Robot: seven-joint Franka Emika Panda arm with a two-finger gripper.
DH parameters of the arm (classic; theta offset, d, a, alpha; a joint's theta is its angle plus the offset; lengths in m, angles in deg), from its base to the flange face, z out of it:
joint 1: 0 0.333 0 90
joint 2: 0 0 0 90
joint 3: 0 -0.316 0.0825 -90
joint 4: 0 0 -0.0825 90
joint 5: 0 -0.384 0 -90
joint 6: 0 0 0.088 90
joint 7: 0 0.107 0 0
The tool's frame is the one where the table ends.
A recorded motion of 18 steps. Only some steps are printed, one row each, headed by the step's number.
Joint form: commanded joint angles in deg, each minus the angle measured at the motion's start. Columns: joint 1, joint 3, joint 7, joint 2, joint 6, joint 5, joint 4.
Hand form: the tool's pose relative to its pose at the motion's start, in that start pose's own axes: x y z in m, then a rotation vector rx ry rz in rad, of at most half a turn. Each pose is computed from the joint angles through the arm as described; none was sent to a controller.
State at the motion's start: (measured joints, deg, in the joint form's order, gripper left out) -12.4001 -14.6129 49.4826 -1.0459 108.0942 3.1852 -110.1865
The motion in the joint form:
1: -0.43 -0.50 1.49 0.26 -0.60 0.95 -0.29
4: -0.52 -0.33 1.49 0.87 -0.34 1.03 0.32
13: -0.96 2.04 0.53 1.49 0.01 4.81 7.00
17: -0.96 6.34 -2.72 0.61 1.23 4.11 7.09
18: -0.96 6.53 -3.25 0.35 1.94 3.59 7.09
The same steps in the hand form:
1: -0.0014 0.0022 0.0009 -0.0193 0.0059 0.0197
4: 0.0008 0.0039 -0.0102 -0.0028 0.0252 0.0252
13: 0.0337 0.0201 -0.0724 0.0493 0.1614 0.0489
17: 0.0662 0.0473 -0.0644 0.0549 0.1540 0.0682
18: 0.0685 0.0467 -0.0630 0.0663 0.1532 0.0639

